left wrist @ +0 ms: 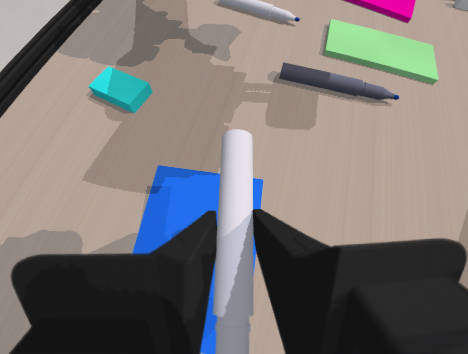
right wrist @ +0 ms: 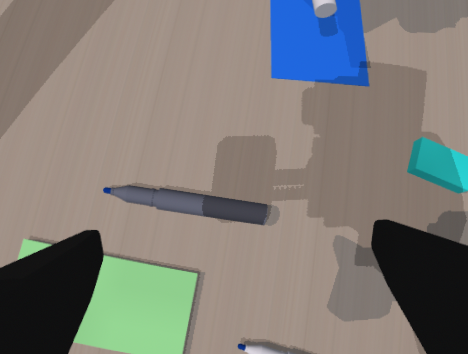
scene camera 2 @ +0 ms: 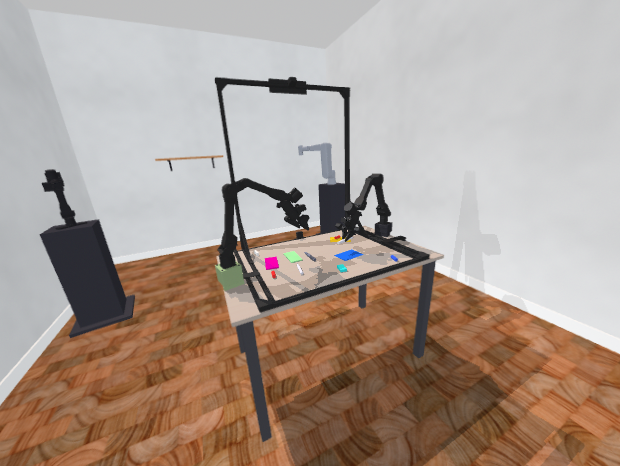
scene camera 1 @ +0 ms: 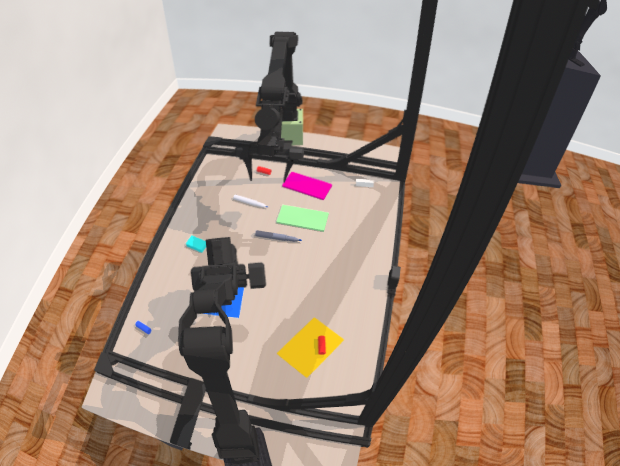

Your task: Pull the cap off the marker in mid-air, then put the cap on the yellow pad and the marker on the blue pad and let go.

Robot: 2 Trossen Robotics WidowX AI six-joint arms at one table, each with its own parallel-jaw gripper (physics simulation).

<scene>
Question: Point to a dark grey marker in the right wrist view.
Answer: At 163,199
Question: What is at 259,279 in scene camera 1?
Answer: The left gripper.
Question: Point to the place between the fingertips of the right gripper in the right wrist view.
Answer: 238,239
</scene>
